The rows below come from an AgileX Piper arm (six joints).
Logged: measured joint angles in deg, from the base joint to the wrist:
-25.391 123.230 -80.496 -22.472 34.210 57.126
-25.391 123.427 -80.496 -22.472 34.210 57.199
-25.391 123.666 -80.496 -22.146 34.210 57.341
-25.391 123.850 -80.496 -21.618 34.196 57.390
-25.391 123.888 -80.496 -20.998 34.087 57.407
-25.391 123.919 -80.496 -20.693 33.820 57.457
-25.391 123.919 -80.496 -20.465 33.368 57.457
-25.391 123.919 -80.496 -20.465 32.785 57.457
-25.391 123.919 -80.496 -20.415 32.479 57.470
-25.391 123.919 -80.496 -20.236 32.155 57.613
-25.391 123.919 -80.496 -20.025 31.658 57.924
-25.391 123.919 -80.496 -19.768 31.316 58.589
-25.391 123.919 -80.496 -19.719 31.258 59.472
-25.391 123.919 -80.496 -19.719 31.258 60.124
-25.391 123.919 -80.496 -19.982 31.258 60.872
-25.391 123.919 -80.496 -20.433 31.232 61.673
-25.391 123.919 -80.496 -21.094 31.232 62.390
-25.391 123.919 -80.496 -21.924 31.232 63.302
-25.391 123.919 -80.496 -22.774 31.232 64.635
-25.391 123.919 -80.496 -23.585 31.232 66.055
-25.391 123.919 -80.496 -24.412 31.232 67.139
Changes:
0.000 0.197 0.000 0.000 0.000 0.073
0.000 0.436 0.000 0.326 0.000 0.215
0.000 0.620 0.000 0.854 -0.014 0.264
0.000 0.658 0.000 1.474 -0.123 0.281
0.000 0.689 0.000 1.779 -0.390 0.331
0.000 0.689 0.000 2.007 -0.842 0.331
0.000 0.689 0.000 2.007 -1.425 0.331
0.000 0.689 0.000 2.057 -1.731 0.344
0.000 0.689 0.000 2.236 -2.055 0.487
0.000 0.689 0.000 2.447 -2.552 0.798
0.000 0.689 0.000 2.704 -2.894 1.463
0.000 0.689 0.000 2.753 -2.952 2.346
0.000 0.689 0.000 2.753 -2.952 2.998
0.000 0.689 0.000 2.490 -2.952 3.746
0.000 0.689 0.000 2.039 -2.978 4.547
0.000 0.689 0.000 1.378 -2.978 5.264
0.000 0.689 0.000 0.548 -2.978 6.176
0.000 0.689 0.000 -0.302 -2.978 7.509
0.000 0.689 0.000 -1.113 -2.978 8.929
0.000 0.689 0.000 -1.940 -2.978 10.013

